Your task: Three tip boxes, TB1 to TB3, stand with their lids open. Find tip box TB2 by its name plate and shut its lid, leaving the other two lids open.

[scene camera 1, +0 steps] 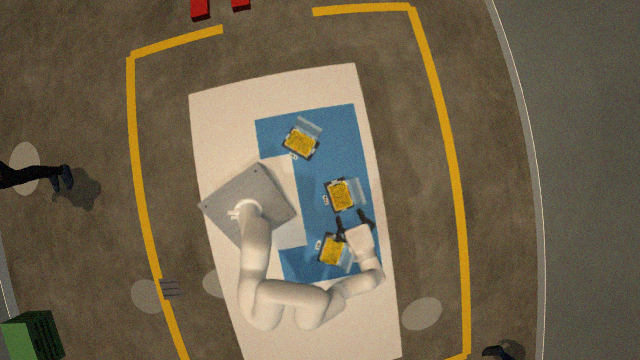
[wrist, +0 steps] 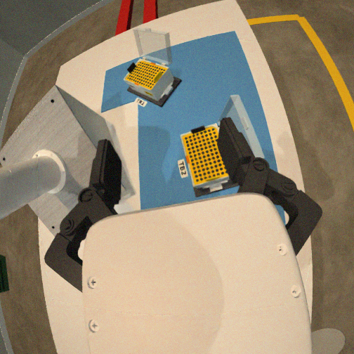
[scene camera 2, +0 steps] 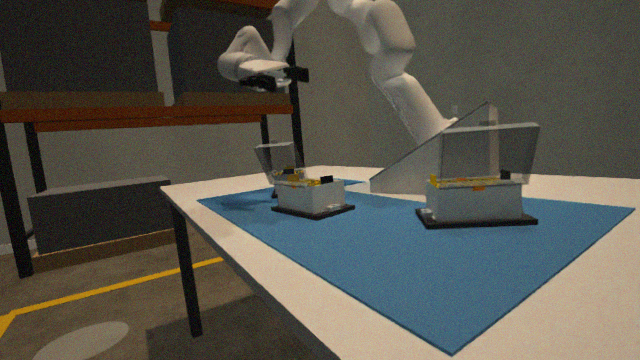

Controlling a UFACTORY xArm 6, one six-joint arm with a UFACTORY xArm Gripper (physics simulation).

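Frame: origin at the arm's base, x right, y up, z back, level; millimetres.
Where they show: gripper, fingertip midpoint: [scene camera 1: 348,213] [scene camera 2: 291,80]; arm's base at its link origin: [scene camera 1: 248,210] [scene camera 2: 436,141].
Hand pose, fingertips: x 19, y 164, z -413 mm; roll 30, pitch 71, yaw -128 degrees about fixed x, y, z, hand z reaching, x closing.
Things, the pixels of their centre, and the offset from my fingertips. Level surfaces: height alone.
- Tip box TB2 at the middle of its body: [scene camera 2: 314,193] [scene camera 1: 337,196] dx -52, dy -249, dz +8 mm
- tip box at the middle of its body: [scene camera 2: 466,196] [scene camera 1: 299,145] dx -301, dy -249, dz +170 mm
- third box at the middle of its body: [scene camera 2: 289,170] [scene camera 1: 332,252] dx +205, dy -217, dz +49 mm
- blue mat at its surface level: dy -282 mm
- pale table at its surface level: dy -285 mm
Tip box TB2 [scene camera 1: 340,195] [scene camera 2: 310,196] [wrist: 202,157] is the middle box; its name plate [scene camera 1: 326,200] [wrist: 182,168] reads TB2 in the wrist view. Its clear lid [scene camera 1: 359,191] [scene camera 2: 274,159] [wrist: 242,116] stands open on the side toward the table's long edge. Another tip box [scene camera 1: 300,143] [scene camera 2: 475,204] [wrist: 149,75] has its lid [scene camera 2: 465,152] [wrist: 153,46] open; its plate is small and hard to read. A third box [scene camera 1: 332,250] is open, partly under my arm. My gripper [scene camera 1: 349,215] [wrist: 166,140] is open and empty, high above the table, between TB2 and the third box in scene camera 1.
The boxes stand on a blue mat [scene camera 1: 320,165] [scene camera 2: 380,260] [wrist: 200,80] on a pale table [scene camera 1: 225,115] [scene camera 2: 590,300]. My grey angled base mount [scene camera 1: 250,185] [wrist: 30,145] stands beside the mat. A storage rack [scene camera 2: 145,112] stands behind the table in scene camera 2.
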